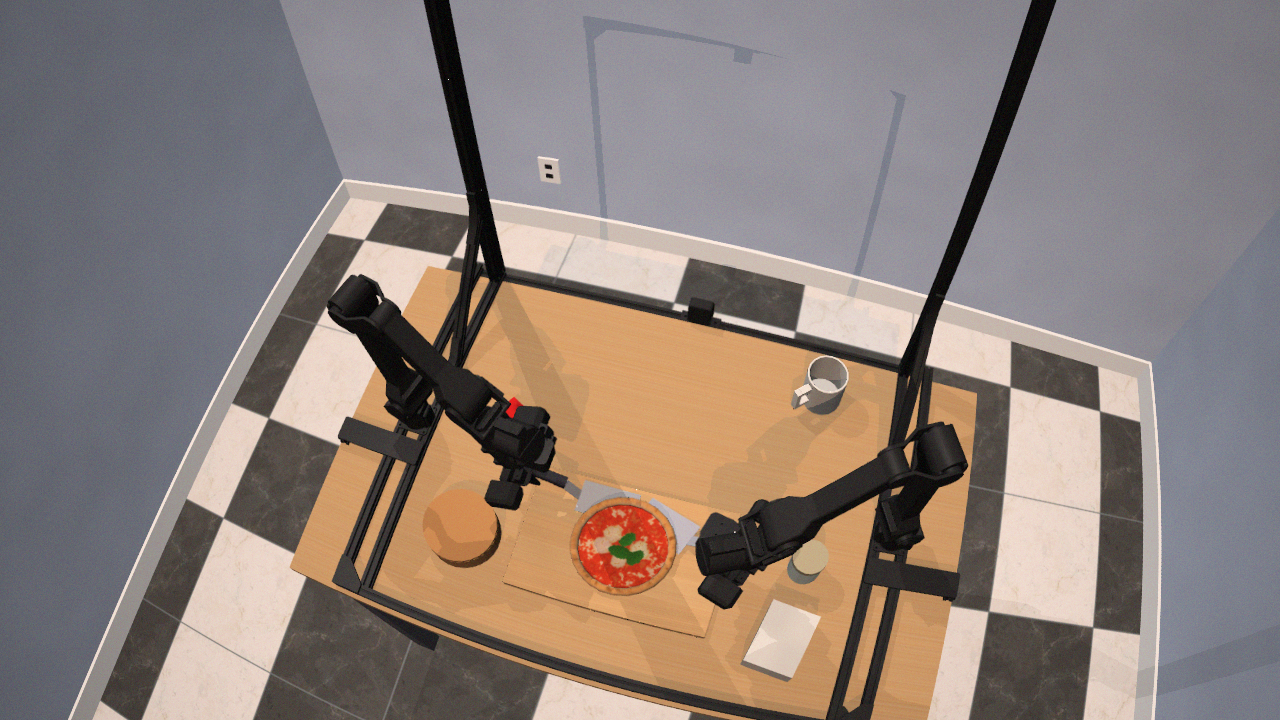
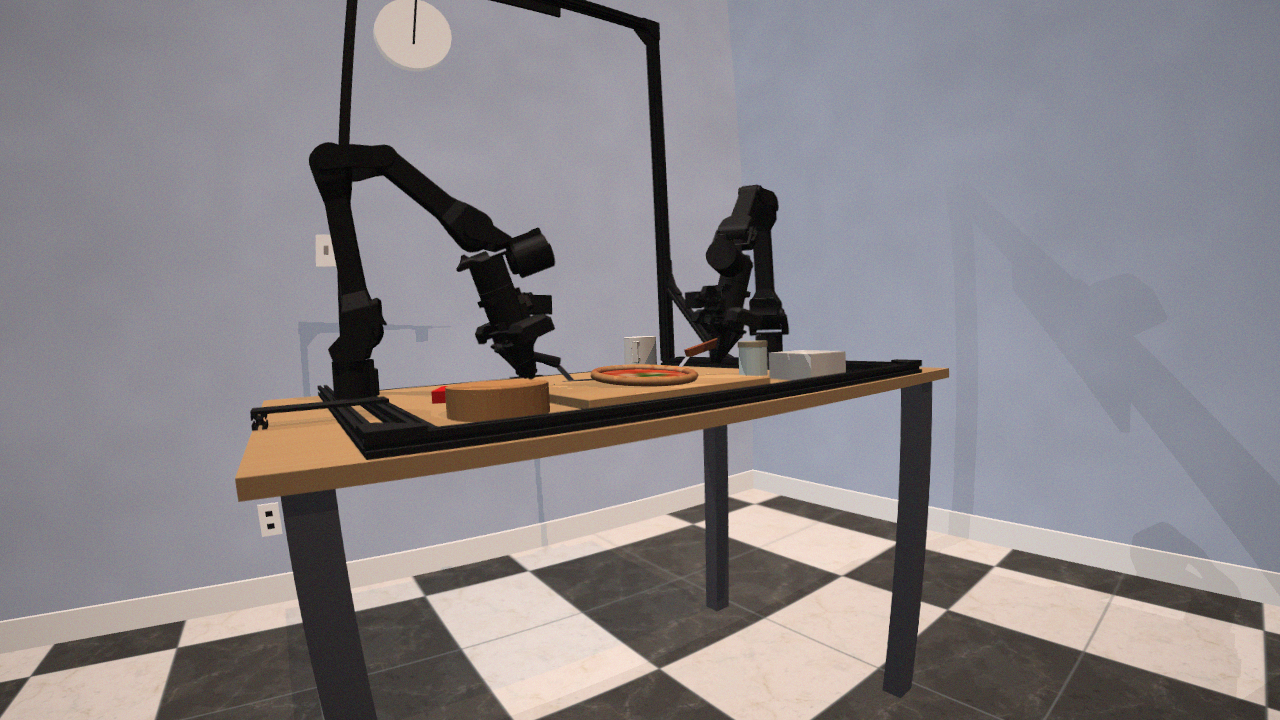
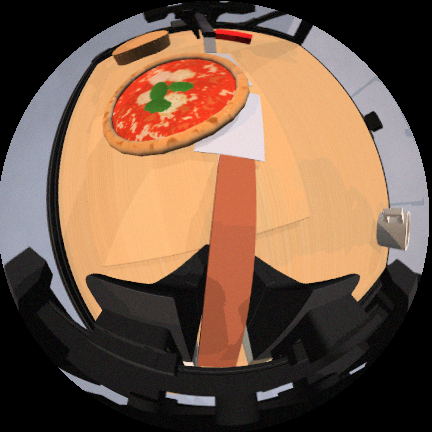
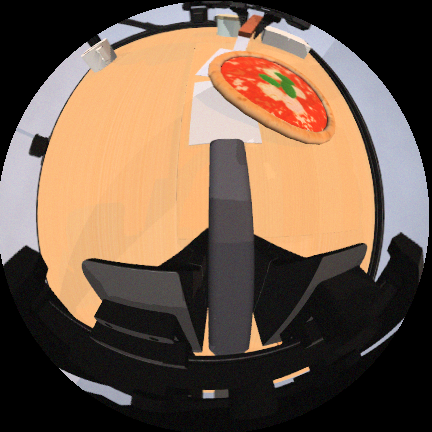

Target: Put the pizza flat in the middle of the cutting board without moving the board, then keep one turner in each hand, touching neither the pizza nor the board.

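The pizza [image 1: 623,546] [image 2: 644,374] [image 3: 175,102] [image 4: 280,95] is level, low over the cutting board [image 1: 546,564] [image 2: 581,394], around its middle and nearer its back edge. Whether it touches the board is unclear. My left gripper [image 3: 222,250] is shut on the orange-brown handle of one turner [image 1: 673,519] [image 3: 230,200] [image 2: 700,346]. My right gripper [image 4: 222,232] [image 2: 526,365] is shut on the dark handle of the other turner [image 1: 601,495] [image 4: 231,180]. Both blades reach under the pizza's back edge, close side by side; their front parts are hidden.
A round wooden block [image 1: 460,526] [image 2: 497,400] stands left of the board. A red object [image 1: 512,408] [image 2: 438,394] is partly behind my right arm. A mug [image 1: 821,385] stands at the back right. A jar [image 1: 808,560] and a white box [image 1: 780,637] stand right of the board.
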